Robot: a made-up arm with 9 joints. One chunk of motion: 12 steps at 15 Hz.
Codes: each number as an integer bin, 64 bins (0 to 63) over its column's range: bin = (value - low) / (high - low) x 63, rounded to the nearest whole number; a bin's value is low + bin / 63 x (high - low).
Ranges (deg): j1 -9..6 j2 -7..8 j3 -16..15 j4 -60..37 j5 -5..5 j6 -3..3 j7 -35..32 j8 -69..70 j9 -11..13
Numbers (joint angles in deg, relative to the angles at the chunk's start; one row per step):
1: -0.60 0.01 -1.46 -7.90 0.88 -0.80 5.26 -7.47 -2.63
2: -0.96 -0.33 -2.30 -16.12 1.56 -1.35 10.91 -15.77 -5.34
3: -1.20 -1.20 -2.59 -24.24 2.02 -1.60 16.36 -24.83 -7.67
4: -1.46 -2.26 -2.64 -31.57 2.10 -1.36 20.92 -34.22 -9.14
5: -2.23 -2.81 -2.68 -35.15 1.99 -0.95 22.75 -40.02 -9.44
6: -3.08 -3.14 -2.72 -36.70 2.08 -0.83 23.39 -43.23 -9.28
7: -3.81 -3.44 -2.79 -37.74 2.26 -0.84 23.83 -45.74 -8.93
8: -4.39 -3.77 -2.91 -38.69 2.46 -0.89 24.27 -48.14 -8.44
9: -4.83 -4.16 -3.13 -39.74 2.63 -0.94 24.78 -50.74 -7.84
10: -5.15 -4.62 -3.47 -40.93 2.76 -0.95 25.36 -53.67 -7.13
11: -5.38 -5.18 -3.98 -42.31 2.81 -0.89 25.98 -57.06 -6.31
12: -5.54 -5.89 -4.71 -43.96 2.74 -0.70 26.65 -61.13 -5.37
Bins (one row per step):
1: 35 29 30 34 37 23 38 28 22
2: 34 28 28 28 41 17 43 24 15
3: 33 24 27 23 44 15 48 20 9
4: 32 20 27 18 45 17 53 16 5
5: 28 18 27 16 44 22 54 13 4
6: 25 16 27 15 45 23 55 12 5
7: 22 15 27 14 46 23 55 11 5
8: 19 14 27 14 47 22 56 9 7
9: 18 12 26 13 48 22 56 8 8
10: 16 10 25 12 49 22 57 7 10
11: 15 8 24 11 49 22 57 5 12
12: 15 5 23 10 49 24 58 4 15

